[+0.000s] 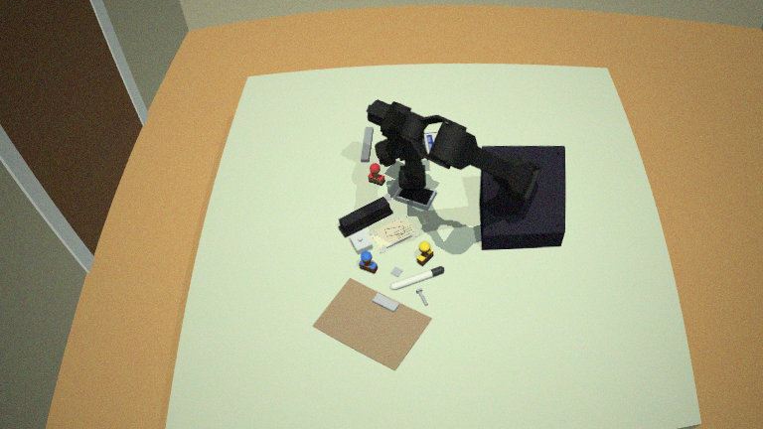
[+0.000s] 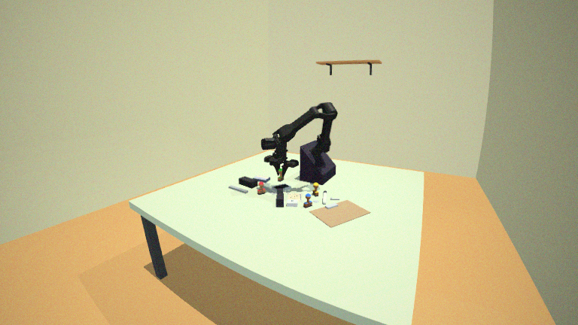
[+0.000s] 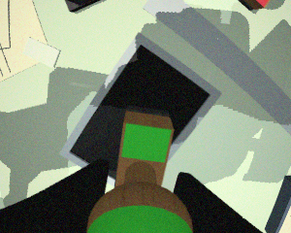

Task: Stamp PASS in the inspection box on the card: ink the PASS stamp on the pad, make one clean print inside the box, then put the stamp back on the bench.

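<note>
Now: the ink pad 7 cm below my gripper tip. Also, from my gripper tip: red stamp 10 cm ahead, 6 cm to the right, 6 cm below; cream card 6 cm ahead, 12 cm to the left, 8 cm below; green stamp right at my gripper tip.
</note>
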